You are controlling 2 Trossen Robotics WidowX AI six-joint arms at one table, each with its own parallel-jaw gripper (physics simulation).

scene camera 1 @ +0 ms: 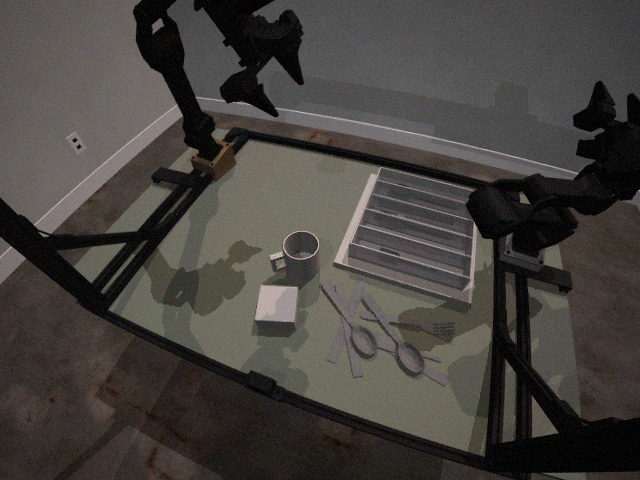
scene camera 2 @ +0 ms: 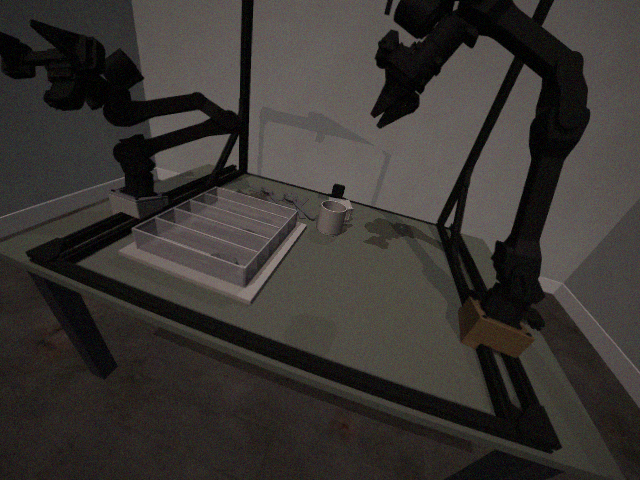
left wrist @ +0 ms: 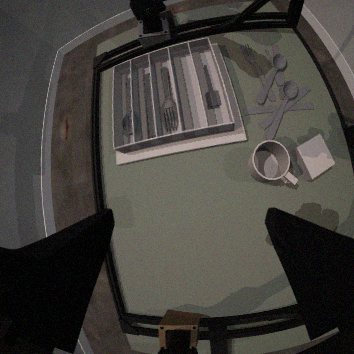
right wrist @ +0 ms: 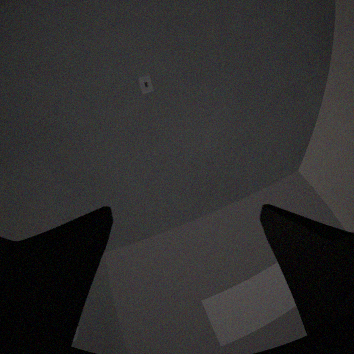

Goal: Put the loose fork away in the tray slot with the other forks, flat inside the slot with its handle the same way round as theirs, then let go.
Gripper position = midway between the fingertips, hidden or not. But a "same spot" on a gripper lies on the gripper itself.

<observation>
My left gripper shows in scene camera 1, in scene camera 2 (pixel 375 122) and in the left wrist view; in the right wrist view it is out of frame. The same spot on my left gripper: (left wrist: pixel 54 276) is (scene camera 1: pixel 290 58).
</observation>
